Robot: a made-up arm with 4 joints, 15 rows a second.
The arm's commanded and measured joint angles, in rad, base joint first. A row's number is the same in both.
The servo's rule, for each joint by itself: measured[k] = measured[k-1] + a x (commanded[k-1-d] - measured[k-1]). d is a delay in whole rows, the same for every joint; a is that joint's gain. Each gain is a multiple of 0.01, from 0.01 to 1. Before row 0 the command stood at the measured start. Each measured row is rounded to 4 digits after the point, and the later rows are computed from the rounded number. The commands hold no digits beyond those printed.
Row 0, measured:
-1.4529, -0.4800, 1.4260, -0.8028
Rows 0 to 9, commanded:
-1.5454, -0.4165, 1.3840, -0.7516
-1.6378, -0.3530, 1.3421, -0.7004
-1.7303, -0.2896, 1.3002, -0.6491
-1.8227, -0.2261, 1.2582, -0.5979
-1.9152, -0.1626, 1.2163, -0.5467
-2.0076, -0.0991, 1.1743, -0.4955
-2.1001, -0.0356, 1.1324, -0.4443
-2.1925, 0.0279, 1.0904, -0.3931
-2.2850, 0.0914, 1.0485, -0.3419
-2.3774, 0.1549, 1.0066, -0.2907
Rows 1 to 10, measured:
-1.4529, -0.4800, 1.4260, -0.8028
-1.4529, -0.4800, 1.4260, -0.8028
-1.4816, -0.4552, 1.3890, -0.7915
-1.5300, -0.4153, 1.3477, -0.7715
-1.5921, -0.3663, 1.3059, -0.7446
-1.6636, -0.3116, 1.2639, -0.7123
-1.7416, -0.2535, 1.2220, -0.6759
-1.8241, -0.1933, 1.1800, -0.6362
-1.9097, -0.1318, 1.1381, -0.5940
-1.9974, -0.0695, 1.0961, -0.5498
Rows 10 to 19, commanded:
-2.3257, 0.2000, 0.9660, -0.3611
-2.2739, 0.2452, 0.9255, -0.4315
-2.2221, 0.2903, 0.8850, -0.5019
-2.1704, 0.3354, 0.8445, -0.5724
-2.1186, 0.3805, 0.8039, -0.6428
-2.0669, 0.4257, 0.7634, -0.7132
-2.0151, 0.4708, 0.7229, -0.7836
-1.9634, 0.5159, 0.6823, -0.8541
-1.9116, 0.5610, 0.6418, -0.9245
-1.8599, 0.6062, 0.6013, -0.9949
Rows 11 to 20, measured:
-2.0866, -0.0067, 1.0542, -0.5041
-2.1767, 0.0563, 1.0123, -0.4572
-2.2229, 0.1123, 0.9716, -0.4361
-2.2387, 0.1641, 0.9310, -0.4351
-2.2336, 0.2133, 0.8905, -0.4498
-2.2140, 0.2609, 0.8500, -0.4768
-2.1844, 0.3075, 0.8094, -0.5133
-2.1480, 0.3536, 0.7689, -0.5573
-2.1068, 0.3993, 0.7284, -0.6071
-2.0623, 0.4448, 0.6878, -0.6614

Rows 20 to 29, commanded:
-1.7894, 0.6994, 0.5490, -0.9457
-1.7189, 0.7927, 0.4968, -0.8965
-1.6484, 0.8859, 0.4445, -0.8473
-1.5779, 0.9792, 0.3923, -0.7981
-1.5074, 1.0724, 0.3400, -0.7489
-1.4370, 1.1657, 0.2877, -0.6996
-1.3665, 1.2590, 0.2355, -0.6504
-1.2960, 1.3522, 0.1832, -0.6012
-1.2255, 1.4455, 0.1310, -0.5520
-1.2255, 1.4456, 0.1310, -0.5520
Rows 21 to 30, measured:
-2.0156, 0.4901, 0.6473, -0.7193
-1.9673, 0.5354, 0.6068, -0.7799
-1.9122, 0.5994, 0.5559, -0.8164
-1.8523, 0.6748, 0.5039, -0.8340
-1.7891, 0.7571, 0.4516, -0.8369
-1.7236, 0.8437, 0.3994, -0.8284
-1.6566, 0.9329, 0.3471, -0.8109
-1.5885, 1.0237, 0.2948, -0.7864
-1.5197, 1.1155, 0.2426, -0.7565
-1.4504, 1.2078, 0.1903, -0.7223

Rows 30 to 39, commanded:
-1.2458, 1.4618, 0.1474, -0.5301
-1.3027, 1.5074, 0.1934, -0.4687
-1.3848, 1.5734, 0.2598, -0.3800
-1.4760, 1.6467, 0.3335, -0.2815
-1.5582, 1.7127, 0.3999, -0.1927
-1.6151, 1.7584, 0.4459, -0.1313
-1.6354, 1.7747, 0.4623, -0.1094
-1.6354, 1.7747, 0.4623, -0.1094
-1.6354, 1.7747, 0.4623, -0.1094
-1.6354, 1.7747, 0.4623, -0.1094
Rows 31 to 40, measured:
-1.3807, 1.3005, 0.1381, -0.6848
-1.3326, 1.3571, 0.1319, -0.6556
-1.3057, 1.3979, 0.1455, -0.6280
-1.3048, 1.4406, 0.1877, -0.5930
-1.3296, 1.4924, 0.2511, -0.5461
-1.3750, 1.5526, 0.3236, -0.4879
-1.4318, 1.6150, 0.3907, -0.4230
-1.4886, 1.6709, 0.4393, -0.3588
-1.5341, 1.7114, 0.4595, -0.3039
-1.5655, 1.7361, 0.4620, -0.2611

